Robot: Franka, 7 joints.
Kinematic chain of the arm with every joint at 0, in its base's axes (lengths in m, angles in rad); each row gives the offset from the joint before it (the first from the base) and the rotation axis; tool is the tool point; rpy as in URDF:
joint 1: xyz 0 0 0.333 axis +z
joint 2: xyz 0 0 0 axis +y
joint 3: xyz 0 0 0.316 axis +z
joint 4: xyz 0.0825 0 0 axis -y
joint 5: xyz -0.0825 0 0.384 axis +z
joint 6: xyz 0 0 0 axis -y
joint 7: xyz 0.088 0 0 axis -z
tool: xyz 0 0 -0.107 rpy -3.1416 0 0
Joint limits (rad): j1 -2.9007..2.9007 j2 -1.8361..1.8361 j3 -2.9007..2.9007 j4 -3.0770..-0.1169 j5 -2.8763..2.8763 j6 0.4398..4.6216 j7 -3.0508..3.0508
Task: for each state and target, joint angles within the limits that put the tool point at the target. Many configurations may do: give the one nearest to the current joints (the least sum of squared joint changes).
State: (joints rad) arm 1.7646 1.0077 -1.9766 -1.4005 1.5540 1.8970 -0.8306
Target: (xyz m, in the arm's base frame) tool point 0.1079 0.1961 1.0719
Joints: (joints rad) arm 1.9886 0.9613 -2.9002 -1.2971 1.5616 2.1092 -0.8306
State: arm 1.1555 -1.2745 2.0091 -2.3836 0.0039 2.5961 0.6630
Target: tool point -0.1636 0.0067 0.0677
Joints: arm 1.4684 -0.7848 2.4407 -2.9325 0.0330 2.3253 0.6630
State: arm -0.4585 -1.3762 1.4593 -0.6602 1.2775 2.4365 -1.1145
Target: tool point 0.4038 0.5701 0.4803
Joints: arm -1.1425 -1.3131 1.4576 -1.6023 1.2466 2.3348 -1.1145
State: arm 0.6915 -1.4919 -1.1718 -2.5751 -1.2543 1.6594 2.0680
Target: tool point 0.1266 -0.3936 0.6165
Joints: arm 0.4443 -1.6128 -0.7870 -2.2756 -1.2880 1.7396 2.0680
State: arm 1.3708 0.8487 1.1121 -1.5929 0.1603 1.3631 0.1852
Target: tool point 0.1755 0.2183 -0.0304
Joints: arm 0.7685 1.1007 0.1088 -2.0283 -0.1091 1.2475 0.1852
